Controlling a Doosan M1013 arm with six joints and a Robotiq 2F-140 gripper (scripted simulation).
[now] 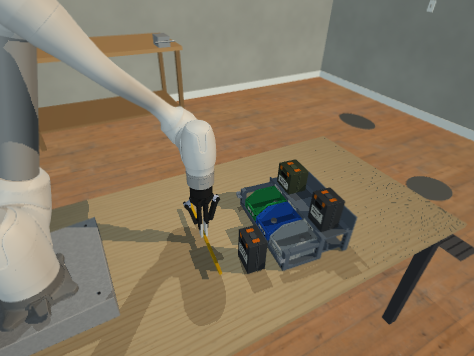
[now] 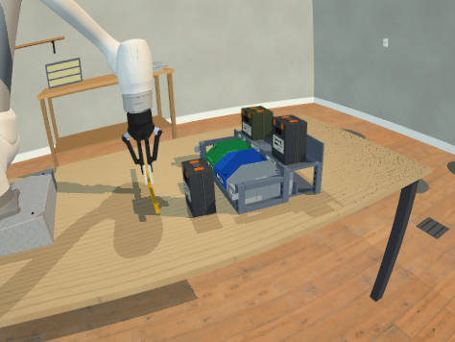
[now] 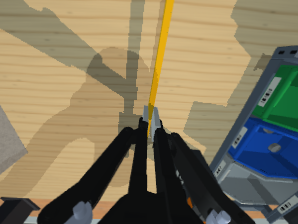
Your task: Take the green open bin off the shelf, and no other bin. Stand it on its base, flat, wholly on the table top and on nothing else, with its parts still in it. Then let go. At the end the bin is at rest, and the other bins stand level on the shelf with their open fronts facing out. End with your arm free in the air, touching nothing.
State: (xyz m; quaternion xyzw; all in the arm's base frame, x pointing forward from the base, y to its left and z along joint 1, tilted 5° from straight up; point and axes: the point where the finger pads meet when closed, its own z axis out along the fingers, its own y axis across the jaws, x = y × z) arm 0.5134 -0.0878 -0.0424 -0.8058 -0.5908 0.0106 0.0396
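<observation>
My gripper is now 320 mm short of the green open bin, 20 mm to the left of it and 20 mm above it. The rest, counted from my hand: grey bin 250 mm ahead, 240 mm to the right, 20 mm below; then blue bin 280 mm ahead, 130 mm to the right, 20 mm below; then thin yellow bar 30 mm below.
</observation>
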